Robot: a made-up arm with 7 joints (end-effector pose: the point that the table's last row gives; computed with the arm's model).
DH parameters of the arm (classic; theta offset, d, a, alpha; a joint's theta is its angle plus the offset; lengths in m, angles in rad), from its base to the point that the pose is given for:
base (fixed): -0.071 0 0 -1.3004
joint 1: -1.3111 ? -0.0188 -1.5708
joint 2: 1.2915 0 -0.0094 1.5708
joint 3: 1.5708 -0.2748 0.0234 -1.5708
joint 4: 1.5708 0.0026 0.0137 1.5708
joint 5: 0 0.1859 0 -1.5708
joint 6: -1.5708 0 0.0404 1.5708
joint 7: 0 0 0 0
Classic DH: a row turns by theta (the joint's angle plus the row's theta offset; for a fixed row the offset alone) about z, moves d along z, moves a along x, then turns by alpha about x.
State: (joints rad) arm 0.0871 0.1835 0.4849 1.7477 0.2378 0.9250 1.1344
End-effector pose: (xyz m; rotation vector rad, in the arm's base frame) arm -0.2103 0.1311 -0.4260 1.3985 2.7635 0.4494
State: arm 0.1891 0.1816 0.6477 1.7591 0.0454 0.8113 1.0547
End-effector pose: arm -0.2500 0.1135 -0.4104 -0.8111 -2.8699 -0.7387
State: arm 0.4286 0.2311 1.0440 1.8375 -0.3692 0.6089 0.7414
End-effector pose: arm -0.3295 0.0973 -0.3549 0.4748 -2.3973 -1.4597
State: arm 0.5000 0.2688 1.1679 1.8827 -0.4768 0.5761 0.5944
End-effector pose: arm -0.3490 0.1002 -0.3330 0.8108 -2.1211 -1.6774
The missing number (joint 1, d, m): 0.0517
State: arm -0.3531 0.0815 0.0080 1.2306 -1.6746 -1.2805 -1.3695
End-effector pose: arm 0.1268 0.1286 -0.4577 -0.2967 -0.4057 0.1402
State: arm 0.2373 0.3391 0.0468 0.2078 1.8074 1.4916 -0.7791
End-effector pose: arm 0.0383 0.2287 -0.3410 1.4345 1.9305 0.7867
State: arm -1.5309 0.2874 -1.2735 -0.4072 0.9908 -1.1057 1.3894
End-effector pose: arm 0.1999 -0.1463 -0.0661 -0.8640 -2.1757 -1.4097
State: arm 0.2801 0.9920 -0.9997 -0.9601 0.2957 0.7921 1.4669
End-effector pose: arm -0.0055 0.0893 -0.2110 0.9722 -0.0501 0.3374
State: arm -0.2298 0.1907 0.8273 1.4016 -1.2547 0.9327 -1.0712
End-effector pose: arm 0.0408 0.1565 -0.4802 -2.2633 -0.0122 0.2339
